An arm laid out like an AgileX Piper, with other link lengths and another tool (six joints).
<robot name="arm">
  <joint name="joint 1" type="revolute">
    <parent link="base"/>
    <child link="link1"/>
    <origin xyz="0 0 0.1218" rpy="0 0 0"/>
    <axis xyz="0 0 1"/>
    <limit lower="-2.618" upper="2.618"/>
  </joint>
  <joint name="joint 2" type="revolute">
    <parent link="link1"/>
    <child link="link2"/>
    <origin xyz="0 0 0" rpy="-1.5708 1.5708 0"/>
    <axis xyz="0 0 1"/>
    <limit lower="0" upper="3.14"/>
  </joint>
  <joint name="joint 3" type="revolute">
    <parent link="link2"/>
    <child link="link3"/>
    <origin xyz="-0.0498 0.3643 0" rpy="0 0 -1.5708"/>
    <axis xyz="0 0 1"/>
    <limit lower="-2.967" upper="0"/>
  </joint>
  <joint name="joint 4" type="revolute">
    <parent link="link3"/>
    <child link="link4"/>
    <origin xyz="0.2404 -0.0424 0" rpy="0.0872 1.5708 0"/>
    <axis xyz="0 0 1"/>
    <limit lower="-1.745" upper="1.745"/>
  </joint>
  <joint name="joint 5" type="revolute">
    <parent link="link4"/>
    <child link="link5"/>
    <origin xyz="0 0 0" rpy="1.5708 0 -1.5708"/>
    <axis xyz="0 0 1"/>
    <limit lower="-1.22" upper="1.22"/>
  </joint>
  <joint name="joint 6" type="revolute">
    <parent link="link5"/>
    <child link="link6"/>
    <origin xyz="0 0.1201 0" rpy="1.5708 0 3.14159"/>
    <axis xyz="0 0 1"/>
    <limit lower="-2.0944" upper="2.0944"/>
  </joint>
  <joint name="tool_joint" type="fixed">
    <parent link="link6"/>
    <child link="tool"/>
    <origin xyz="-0.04 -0.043 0.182" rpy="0 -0.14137 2.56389"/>
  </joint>
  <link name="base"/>
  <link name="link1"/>
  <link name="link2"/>
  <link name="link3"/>
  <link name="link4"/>
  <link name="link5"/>
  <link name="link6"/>
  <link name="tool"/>
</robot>
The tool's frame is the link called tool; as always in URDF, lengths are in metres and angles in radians.
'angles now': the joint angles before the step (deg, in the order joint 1, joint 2, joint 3, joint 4, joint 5, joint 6). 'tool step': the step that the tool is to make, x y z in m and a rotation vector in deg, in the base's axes. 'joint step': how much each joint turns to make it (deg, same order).
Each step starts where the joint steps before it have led.
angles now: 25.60 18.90 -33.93 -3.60 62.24 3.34
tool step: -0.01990 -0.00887 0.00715 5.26 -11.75 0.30
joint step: -0.02 -15.10 4.61 -0.01 -2.40 -0.31
